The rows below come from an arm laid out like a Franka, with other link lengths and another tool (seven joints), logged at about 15 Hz.
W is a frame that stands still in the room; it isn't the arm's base.
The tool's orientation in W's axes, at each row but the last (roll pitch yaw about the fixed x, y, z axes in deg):
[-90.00, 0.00, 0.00]
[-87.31, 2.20, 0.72]
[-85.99, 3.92, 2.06]
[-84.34, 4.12, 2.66]
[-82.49, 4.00, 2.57]
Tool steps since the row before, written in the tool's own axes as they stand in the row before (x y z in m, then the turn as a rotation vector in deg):
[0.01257, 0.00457, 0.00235, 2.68, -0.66, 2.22]
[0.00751, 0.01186, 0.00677, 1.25, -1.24, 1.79]
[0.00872, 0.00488, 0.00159, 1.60, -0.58, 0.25]
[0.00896, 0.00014, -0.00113, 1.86, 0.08, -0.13]
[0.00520, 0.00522, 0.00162, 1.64, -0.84, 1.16]
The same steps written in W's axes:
[0.01257, 0.00235, -0.00457, 2.68, 2.22, 0.66]
[0.00697, 0.00741, -0.01181, 1.28, 1.75, 1.27]
[0.00830, 0.00223, -0.00534, 1.63, 0.27, 0.49]
[0.00896, -0.00070, -0.00089, 1.85, -0.04, -0.23]
[0.00473, 0.00250, -0.00531, 1.66, 1.12, 0.87]

